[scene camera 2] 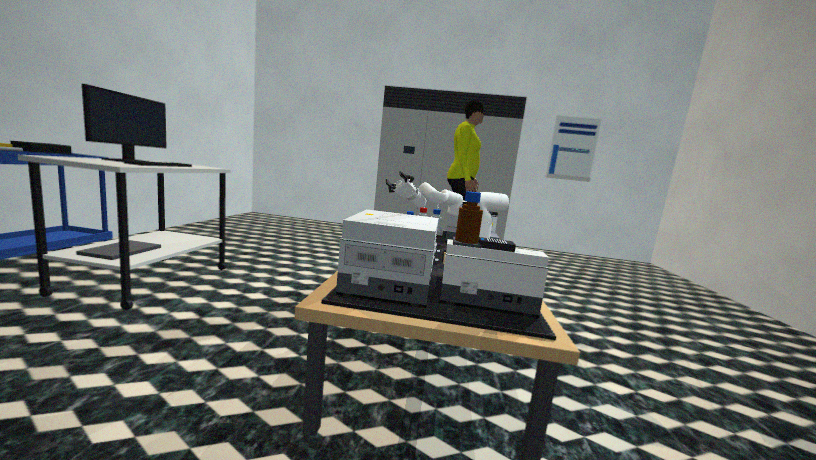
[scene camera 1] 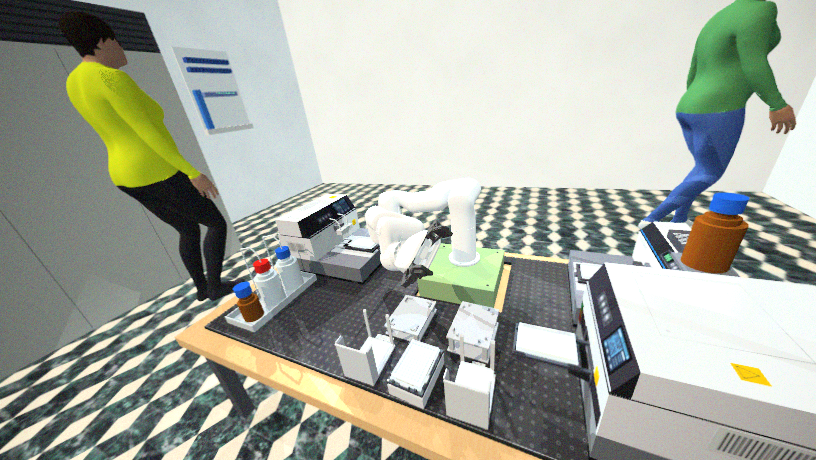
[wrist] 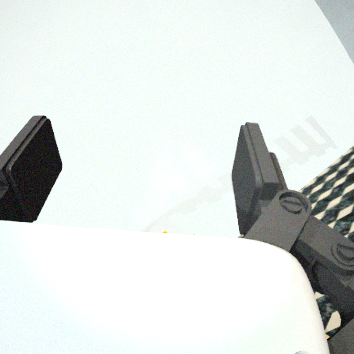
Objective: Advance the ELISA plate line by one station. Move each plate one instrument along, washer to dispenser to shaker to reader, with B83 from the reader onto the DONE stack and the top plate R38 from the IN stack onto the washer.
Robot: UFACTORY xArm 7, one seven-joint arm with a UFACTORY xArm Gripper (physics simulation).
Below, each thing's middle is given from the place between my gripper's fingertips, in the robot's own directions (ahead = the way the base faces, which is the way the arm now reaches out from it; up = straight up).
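Scene:
The brown bottle (scene camera 1: pixel 715 237) is 400 mm behind my hand, 570 mm to the left of it and 100 mm below it.

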